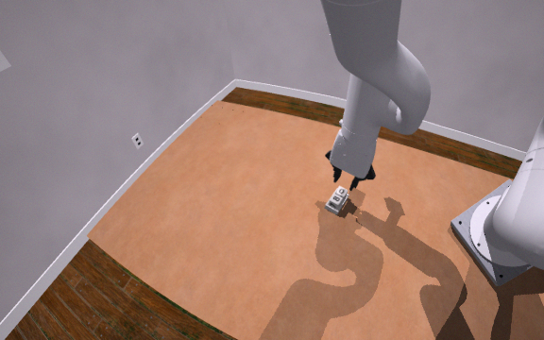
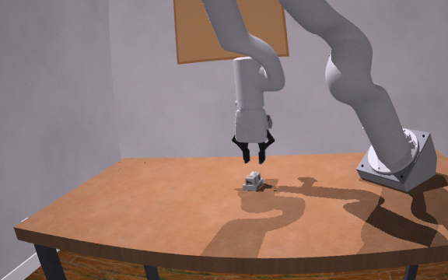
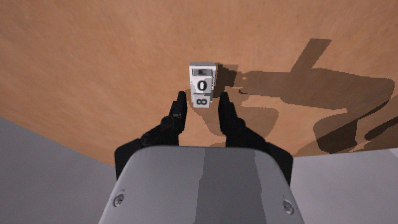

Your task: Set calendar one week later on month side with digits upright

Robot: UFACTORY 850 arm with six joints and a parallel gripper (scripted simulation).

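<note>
My gripper is now 20 mm to the right of the white calendar tray and 90 mm above it.
</note>
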